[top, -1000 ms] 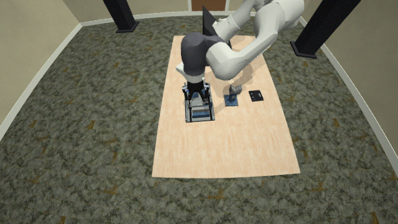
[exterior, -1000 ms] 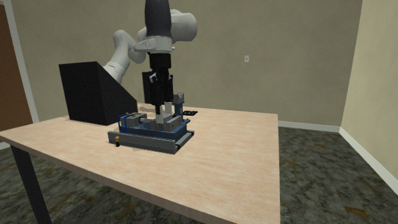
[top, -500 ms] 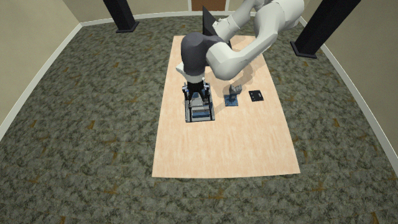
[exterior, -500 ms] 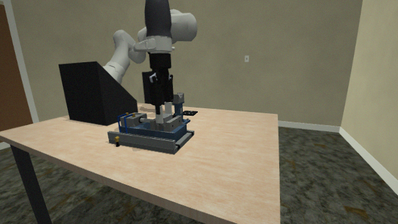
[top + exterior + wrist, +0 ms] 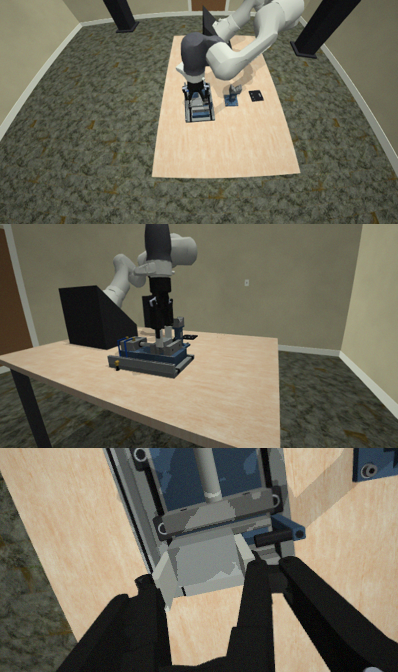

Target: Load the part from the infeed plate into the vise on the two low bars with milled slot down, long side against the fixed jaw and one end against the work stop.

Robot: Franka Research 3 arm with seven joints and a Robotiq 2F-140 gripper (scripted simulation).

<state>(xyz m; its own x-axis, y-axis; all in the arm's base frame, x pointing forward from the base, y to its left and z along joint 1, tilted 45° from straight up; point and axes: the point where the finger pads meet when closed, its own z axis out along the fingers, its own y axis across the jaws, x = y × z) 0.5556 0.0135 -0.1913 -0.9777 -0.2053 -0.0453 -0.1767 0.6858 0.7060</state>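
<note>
Now: the grey part 30 mm below my hand. Also, from my hand: work stop: 10 mm behind, 70 mm to the left, 30 mm below; moving jaw: 40 mm behind, 10 mm to the left, 50 mm below; fixed jaw: 20 mm ahead, 30 mm to the left, 50 mm below.
</note>
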